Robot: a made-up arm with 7 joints.
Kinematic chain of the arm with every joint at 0, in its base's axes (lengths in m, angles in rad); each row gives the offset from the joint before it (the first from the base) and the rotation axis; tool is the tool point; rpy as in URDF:
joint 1: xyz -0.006 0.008 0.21 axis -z
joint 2: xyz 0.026 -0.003 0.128 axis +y
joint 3: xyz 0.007 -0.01 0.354 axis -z
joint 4: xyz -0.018 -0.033 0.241 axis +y
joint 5: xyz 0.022 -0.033 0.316 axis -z
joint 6: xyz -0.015 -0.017 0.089 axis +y
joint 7: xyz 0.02 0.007 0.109 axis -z
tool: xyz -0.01 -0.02 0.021 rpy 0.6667 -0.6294 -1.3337
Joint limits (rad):
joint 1: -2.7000..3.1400
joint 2: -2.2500..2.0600
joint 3: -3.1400..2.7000
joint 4: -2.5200..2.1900
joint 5: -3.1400..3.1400
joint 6: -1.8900..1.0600
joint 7: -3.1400..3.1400
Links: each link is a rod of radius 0.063 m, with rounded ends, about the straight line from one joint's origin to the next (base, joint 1, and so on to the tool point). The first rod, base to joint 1, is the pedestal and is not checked.
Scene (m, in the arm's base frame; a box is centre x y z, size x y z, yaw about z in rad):
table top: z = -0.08
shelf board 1: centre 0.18 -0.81 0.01 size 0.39 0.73 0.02 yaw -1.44
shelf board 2: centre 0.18 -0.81 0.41 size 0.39 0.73 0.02 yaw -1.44
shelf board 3: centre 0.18 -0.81 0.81 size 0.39 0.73 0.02 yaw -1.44
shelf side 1: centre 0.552 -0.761 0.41 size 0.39 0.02 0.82 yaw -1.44
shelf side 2: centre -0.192 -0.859 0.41 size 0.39 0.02 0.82 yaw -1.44
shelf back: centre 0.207 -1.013 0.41 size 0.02 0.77 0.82 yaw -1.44
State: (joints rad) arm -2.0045 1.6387 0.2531 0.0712 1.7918 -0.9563 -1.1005
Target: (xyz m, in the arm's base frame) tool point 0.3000 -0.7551 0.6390
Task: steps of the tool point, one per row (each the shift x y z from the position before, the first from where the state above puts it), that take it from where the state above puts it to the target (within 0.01 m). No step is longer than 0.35 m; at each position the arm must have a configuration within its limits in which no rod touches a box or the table.
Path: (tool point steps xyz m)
1: 0.1616 0.0534 0.1964
2: 0.2015 -0.0171 0.1982
3: 0.2135 -0.1061 0.1836
4: 0.1908 -0.1974 0.1461
5: 0.1344 -0.2686 0.0843
6: 0.0565 -0.2987 0.0054
7: -0.0227 -0.2760 -0.0756
8: -0.0821 -0.2049 -0.1400
9: -0.1081 -0.1058 -0.1720
10: 0.0264 -0.1222 0.0137
11: 0.0145 -0.1190 -0.0010
12: 0.0053 -0.1097 -0.0127

